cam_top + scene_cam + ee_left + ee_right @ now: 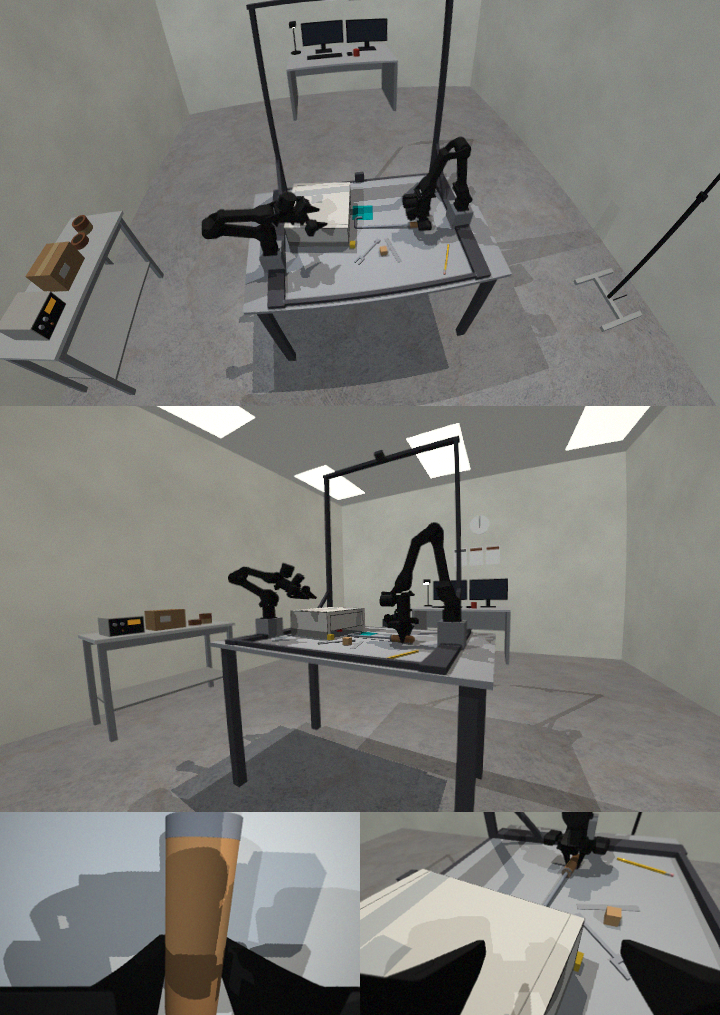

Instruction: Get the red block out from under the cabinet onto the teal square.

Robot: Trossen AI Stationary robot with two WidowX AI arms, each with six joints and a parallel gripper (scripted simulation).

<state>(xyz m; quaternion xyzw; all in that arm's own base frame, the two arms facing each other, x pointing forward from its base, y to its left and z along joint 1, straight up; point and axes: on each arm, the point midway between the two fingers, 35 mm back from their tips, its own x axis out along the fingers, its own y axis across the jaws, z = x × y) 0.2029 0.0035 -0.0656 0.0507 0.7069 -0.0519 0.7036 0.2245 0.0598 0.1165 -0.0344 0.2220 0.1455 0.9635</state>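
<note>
My left hand is 18 cm past the teal square, 25 cm to the left of it and 4 cm above it. The rest, counted from my left hand: hook tool 7 cm behind, 13 cm to the right, 2 cm below.
</note>
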